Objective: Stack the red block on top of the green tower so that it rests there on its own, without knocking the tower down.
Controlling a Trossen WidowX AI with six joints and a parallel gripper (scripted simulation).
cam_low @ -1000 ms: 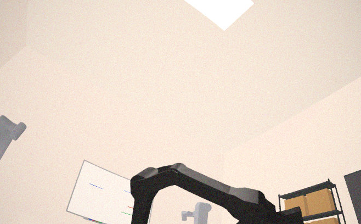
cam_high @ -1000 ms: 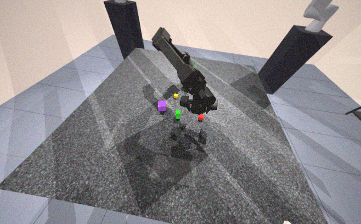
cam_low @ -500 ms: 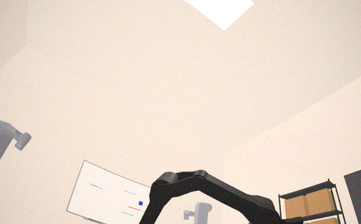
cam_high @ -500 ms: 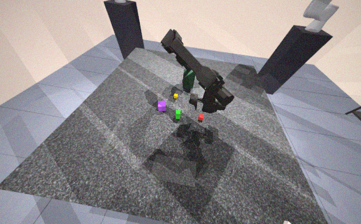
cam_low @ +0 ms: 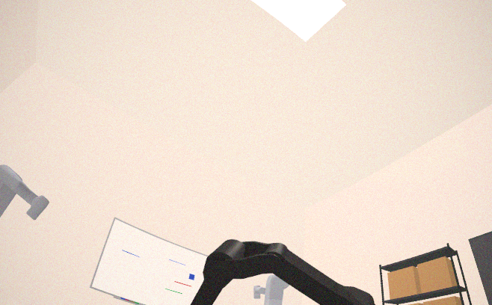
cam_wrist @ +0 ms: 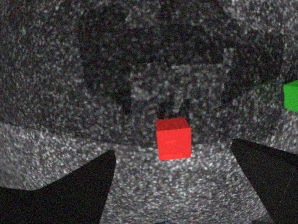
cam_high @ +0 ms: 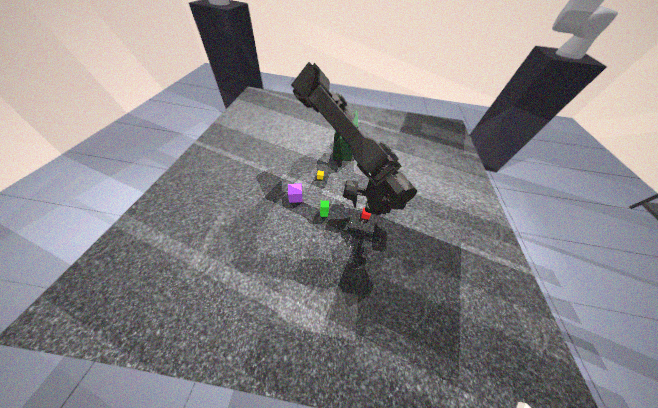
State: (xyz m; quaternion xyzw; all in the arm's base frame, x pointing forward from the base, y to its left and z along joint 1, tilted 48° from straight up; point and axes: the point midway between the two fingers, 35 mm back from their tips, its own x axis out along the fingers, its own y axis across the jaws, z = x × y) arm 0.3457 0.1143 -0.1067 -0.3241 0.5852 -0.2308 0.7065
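Now: gripper tip 3 cm above the red block. Also, from my gripper tip: small blue block 17 cm behind, 3 cm below, 1 cm to the left; then purple block 27 cm to the right, 2 cm below; then small yellow block 21 cm to the right, 13 cm behind, 3 cm below.
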